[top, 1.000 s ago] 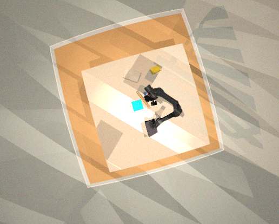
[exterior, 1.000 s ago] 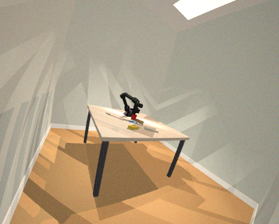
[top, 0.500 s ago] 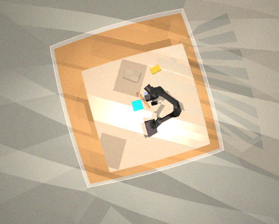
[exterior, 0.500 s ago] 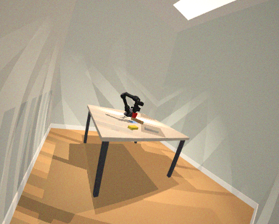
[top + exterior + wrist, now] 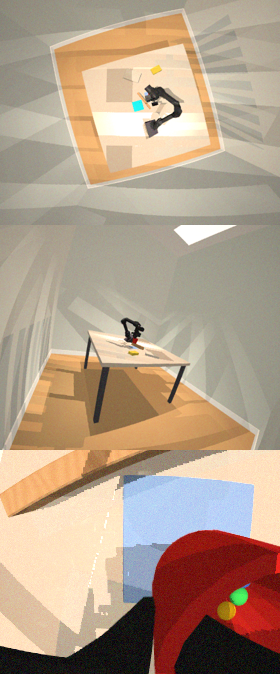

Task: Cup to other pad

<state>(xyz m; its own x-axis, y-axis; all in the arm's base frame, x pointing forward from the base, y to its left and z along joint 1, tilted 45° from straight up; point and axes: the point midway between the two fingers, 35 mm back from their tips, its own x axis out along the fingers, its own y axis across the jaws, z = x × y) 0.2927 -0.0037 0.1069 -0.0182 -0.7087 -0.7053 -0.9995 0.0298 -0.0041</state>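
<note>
The yellow marble is 40 mm ahead of my gripper tip, 20 mm to the right of it and 20 mm below it. Also, from my gripper tip: blue marble (50 mm ahead, 20 mm below); then green marble (50 mm ahead, 20 mm below, 10 mm to the right); then red cup (30 mm ahead).
</note>
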